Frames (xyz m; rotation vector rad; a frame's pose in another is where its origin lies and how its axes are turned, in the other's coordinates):
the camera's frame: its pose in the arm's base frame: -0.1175 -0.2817 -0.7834 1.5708 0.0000 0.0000
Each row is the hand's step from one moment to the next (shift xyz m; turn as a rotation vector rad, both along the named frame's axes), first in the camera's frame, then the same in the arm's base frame.
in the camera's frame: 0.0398 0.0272 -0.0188 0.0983 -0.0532 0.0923
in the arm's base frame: 0.0398 0.0188 0.0272 0.0983 -0.0923 -0.0532
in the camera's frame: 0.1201 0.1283 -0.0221 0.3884 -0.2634 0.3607
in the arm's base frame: 0.1201 0.0221 0.1283 0.3884 -0.3607 -0.2634
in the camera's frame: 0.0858 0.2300 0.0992 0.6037 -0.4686 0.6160
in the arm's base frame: 0.0858 -0.0992 0.2300 0.6037 -0.6160 -0.4686
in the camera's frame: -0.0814 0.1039 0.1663 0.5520 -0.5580 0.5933
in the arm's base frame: -0.0814 -0.1663 0.1039 0.5520 -0.5933 -0.5580
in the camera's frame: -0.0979 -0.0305 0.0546 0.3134 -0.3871 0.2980
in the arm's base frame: -0.0979 -0.0546 -0.0305 0.3134 -0.2980 -0.3871
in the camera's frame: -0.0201 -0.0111 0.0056 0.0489 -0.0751 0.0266
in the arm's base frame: -0.0201 -0.0056 -0.0111 0.0489 -0.0266 -0.0751
